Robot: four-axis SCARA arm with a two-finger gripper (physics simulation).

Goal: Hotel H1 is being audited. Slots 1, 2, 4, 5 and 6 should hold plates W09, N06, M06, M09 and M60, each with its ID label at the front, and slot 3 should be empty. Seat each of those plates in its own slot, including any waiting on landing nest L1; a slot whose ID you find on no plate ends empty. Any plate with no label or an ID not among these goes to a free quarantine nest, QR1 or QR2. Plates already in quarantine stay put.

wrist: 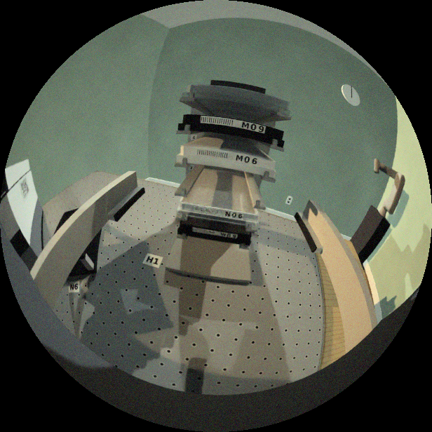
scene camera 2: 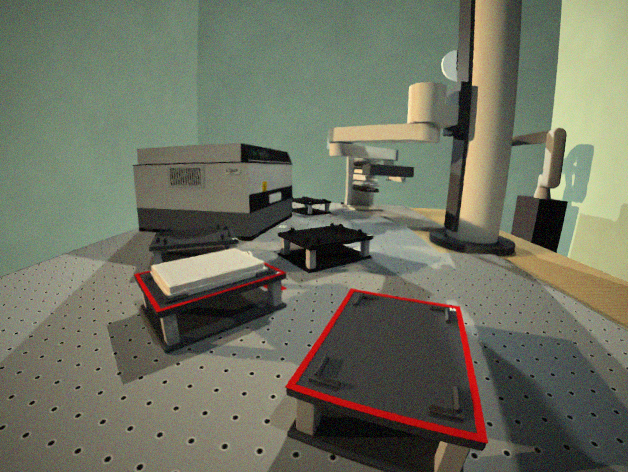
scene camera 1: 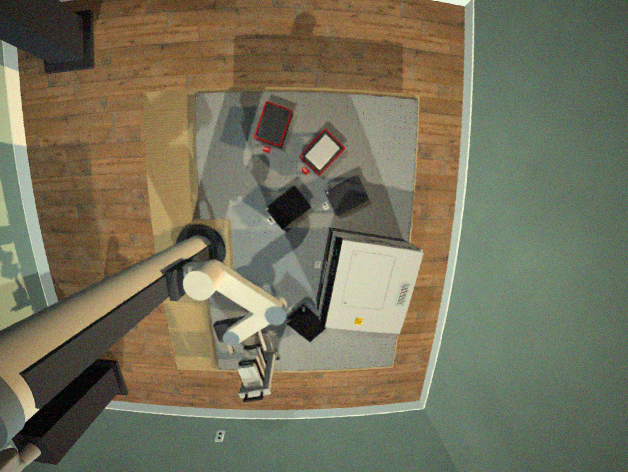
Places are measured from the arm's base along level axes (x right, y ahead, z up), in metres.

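Pixels of known places: gripper, between the fingertips: [scene camera 2: 371, 177] [scene camera 1: 248, 352]; arm's base, origin of its link: [scene camera 2: 470, 243] [scene camera 1: 201, 249].
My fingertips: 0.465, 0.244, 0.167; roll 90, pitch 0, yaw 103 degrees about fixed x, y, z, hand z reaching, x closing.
Ahead of a thing's pixels: the offset from my fingertips to its top centre, as dx, dy, dz. "pt": to the spot under its first point.
Hotel H1 [scene camera 1: 269, 378] [scene camera 2: 350, 182] stands at the bench edge. In the wrist view, from the bottom, it holds a dark W09 plate [wrist: 214, 234], a clear N06 plate [wrist: 218, 213], a gap, a pale M06 plate [wrist: 225, 156] and a black M09 plate [wrist: 230, 128]. In the top slot a translucent plate @(+0.072, +0.016, +0.088) [wrist: 235, 102] [scene camera 1: 249, 373] shows no label on its visible front. My gripper [wrist: 222, 191] [scene camera 1: 247, 347] is open and empty in front of the hotel, fingers apart to either side. One red-rimmed nest @(-1.031, +0.130, -0.100) [scene camera 1: 273, 124] [scene camera 2: 395, 350] is empty. The other [scene camera 1: 303, 158] [scene camera 2: 152, 294] holds a white plate @(-0.915, +0.341, -0.090) [scene camera 1: 323, 151] [scene camera 2: 208, 272].
Black nests @(pt -0.679, +0.200, -0.104) [scene camera 1: 289, 206] @(pt -0.100, +0.283, -0.104) [scene camera 1: 307, 322] [scene camera 2: 324, 236] and a dark grey nest @(-0.727, +0.458, -0.094) [scene camera 1: 347, 195] [scene camera 2: 192, 238] stand on the perforated bench. Which one is L1 is not readable. A large white instrument @(-0.361, +0.544, +0.089) [scene camera 1: 373, 284] [scene camera 2: 197, 187] stands beside the nests. The arm column [scene camera 2: 489, 126] rises opposite it.
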